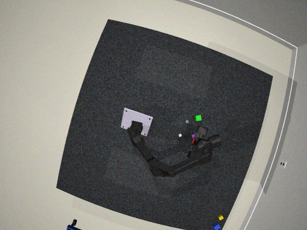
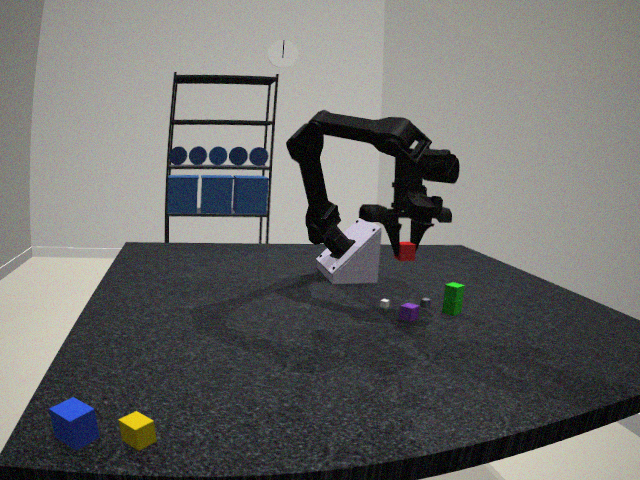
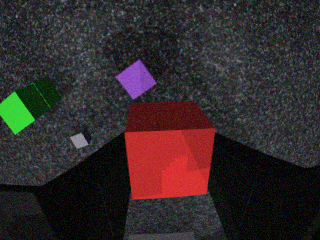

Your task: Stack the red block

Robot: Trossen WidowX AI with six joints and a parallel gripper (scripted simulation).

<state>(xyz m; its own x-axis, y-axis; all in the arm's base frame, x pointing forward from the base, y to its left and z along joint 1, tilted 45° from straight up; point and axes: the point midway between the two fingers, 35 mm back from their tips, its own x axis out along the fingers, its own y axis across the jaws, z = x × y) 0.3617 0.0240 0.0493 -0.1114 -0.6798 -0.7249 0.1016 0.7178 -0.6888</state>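
My gripper tip is 5 cm past the small grey cube, 10 cm to the right of it and 12 cm above it. Round my gripper tip: purple cube (1 cm ahead, 2 cm to the left, 12 cm below); then red block (1 cm above); then small white cube (8 cm behind, 1 cm to the left, 13 cm below).
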